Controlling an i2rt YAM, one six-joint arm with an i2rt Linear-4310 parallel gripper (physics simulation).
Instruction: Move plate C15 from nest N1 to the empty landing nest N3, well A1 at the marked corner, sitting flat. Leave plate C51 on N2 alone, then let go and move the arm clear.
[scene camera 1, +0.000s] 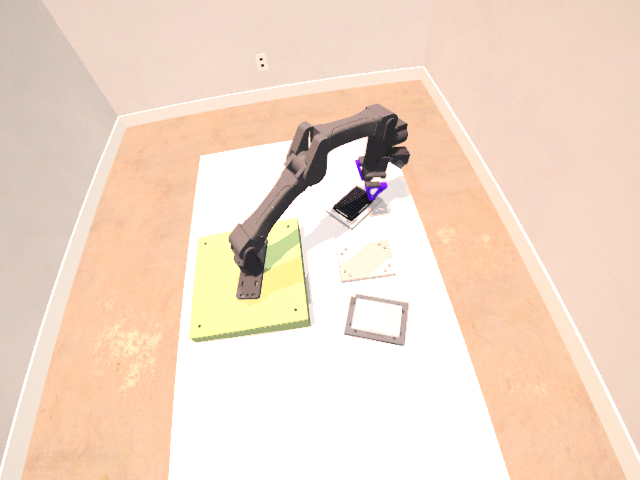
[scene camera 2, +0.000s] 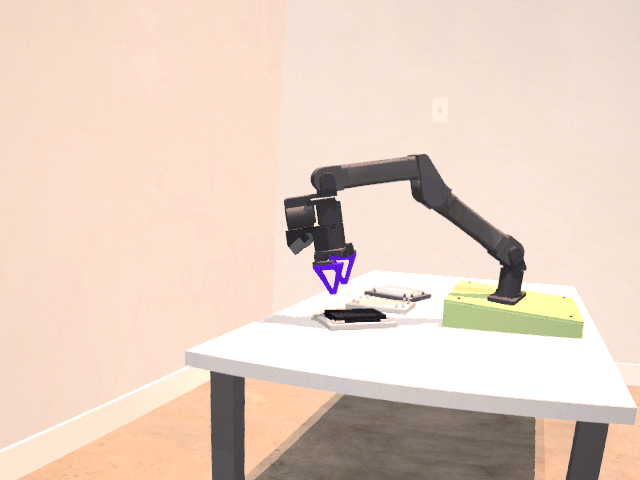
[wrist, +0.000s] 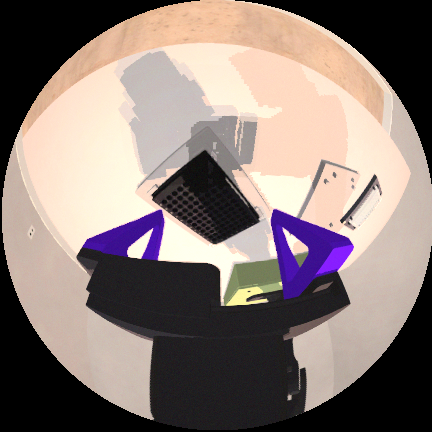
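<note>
A black well plate (scene camera 1: 353, 203) (scene camera 2: 355, 315) (wrist: 205, 200) lies flat on a light nest (scene camera 1: 352, 223) (scene camera 2: 356, 326) (wrist: 207, 137). A white plate (scene camera 1: 377, 316) (scene camera 2: 397, 291) (wrist: 365, 209) sits in a dark grey nest (scene camera 1: 351, 316) (scene camera 2: 421, 296). The empty nest (scene camera 1: 366, 260) (scene camera 2: 382, 305) (wrist: 325, 192), pale with small corner posts, stands between them. No plate or nest labels are readable, and I cannot tell the A1 corners. My gripper (scene camera 1: 366, 189) (scene camera 2: 339, 288) (wrist: 217, 214) is open and empty, above the black plate with its purple fingers apart.
The arm stands on a thick yellow-green base block (scene camera 1: 279, 304) (scene camera 2: 516, 323) (wrist: 257, 275) beside the row of nests. The white table (scene camera 1: 310, 403) (scene camera 2: 413, 361) carries everything. Its edge runs beyond the nests, near the side wall.
</note>
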